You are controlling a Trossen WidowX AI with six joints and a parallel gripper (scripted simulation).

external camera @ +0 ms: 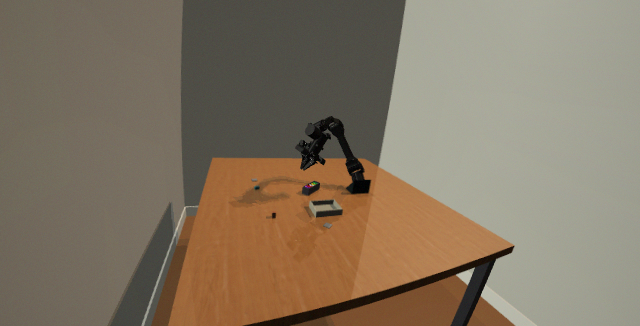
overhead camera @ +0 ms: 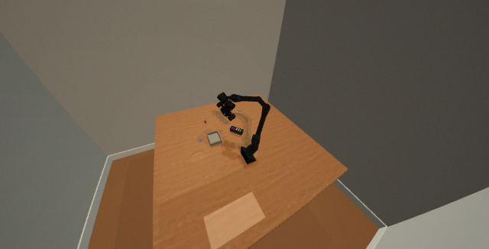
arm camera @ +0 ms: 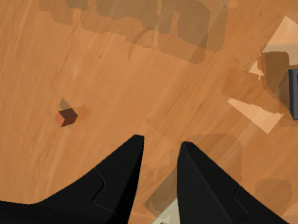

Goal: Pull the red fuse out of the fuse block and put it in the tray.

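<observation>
The red fuse is 140 mm below my gripper tip, 80 mm to the right of it and 70 mm behind it. From my gripper tip the other things lie so: white fuse 140 mm below, 90 mm to the right, 80 mm behind; then yellow fuse 140 mm below, 110 mm to the right, 100 mm behind; then purple fuse 140 mm below, 60 mm to the right, 50 mm behind.
</observation>
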